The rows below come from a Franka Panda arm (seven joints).
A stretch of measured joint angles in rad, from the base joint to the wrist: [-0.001, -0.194, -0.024, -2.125, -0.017, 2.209, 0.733]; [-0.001, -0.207, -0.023, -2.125, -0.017, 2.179, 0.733]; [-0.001, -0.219, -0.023, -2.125, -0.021, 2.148, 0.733]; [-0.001, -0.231, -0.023, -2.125, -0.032, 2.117, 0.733]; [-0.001, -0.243, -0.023, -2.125, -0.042, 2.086, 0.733]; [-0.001, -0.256, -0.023, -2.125, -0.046, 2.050, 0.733]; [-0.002, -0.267, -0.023, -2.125, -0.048, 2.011, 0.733]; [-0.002, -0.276, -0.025, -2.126, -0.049, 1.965, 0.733]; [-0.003, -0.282, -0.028, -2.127, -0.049, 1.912, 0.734]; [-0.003, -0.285, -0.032, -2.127, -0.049, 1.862, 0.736]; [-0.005, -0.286, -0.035, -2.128, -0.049, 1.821, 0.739]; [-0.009, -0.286, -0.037, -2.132, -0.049, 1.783, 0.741]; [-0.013, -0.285, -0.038, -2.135, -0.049, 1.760, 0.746]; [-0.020, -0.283, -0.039, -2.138, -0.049, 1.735, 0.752]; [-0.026, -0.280, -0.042, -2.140, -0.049, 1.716, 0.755]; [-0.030, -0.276, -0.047, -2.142, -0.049, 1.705, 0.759]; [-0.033, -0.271, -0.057, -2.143, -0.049, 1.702, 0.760]
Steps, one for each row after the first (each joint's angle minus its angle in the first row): [0.000, -0.013, 0.001, 0.000, 0.000, -0.030, 0.000]; [0.000, -0.025, 0.001, 0.000, -0.004, -0.061, 0.000]; [0.000, -0.037, 0.001, 0.000, -0.015, -0.092, 0.000]; [0.000, -0.049, 0.001, 0.000, -0.025, -0.123, 0.000]; [0.000, -0.062, 0.001, 0.000, -0.029, -0.159, 0.000]; [-0.001, -0.073, 0.001, 0.000, -0.031, -0.198, 0.000]; [-0.001, -0.082, -0.001, -0.001, -0.032, -0.244, 0.000]; [-0.002, -0.088, -0.004, -0.002, -0.032, -0.297, 0.001]; [-0.002, -0.091, -0.008, -0.002, -0.032, -0.347, 0.003]; [-0.004, -0.092, -0.011, -0.003, -0.032, -0.388, 0.006]; [-0.008, -0.092, -0.013, -0.007, -0.032, -0.426, 0.008]; [-0.012, -0.091, -0.014, -0.010, -0.032, -0.449, 0.013]; [-0.019, -0.089, -0.015, -0.013, -0.032, -0.474, 0.019]; [-0.025, -0.086, -0.018, -0.015, -0.032, -0.493, 0.022]; [-0.029, -0.082, -0.023, -0.017, -0.032, -0.504, 0.026]; [-0.032, -0.077, -0.033, -0.018, -0.032, -0.507, 0.027]
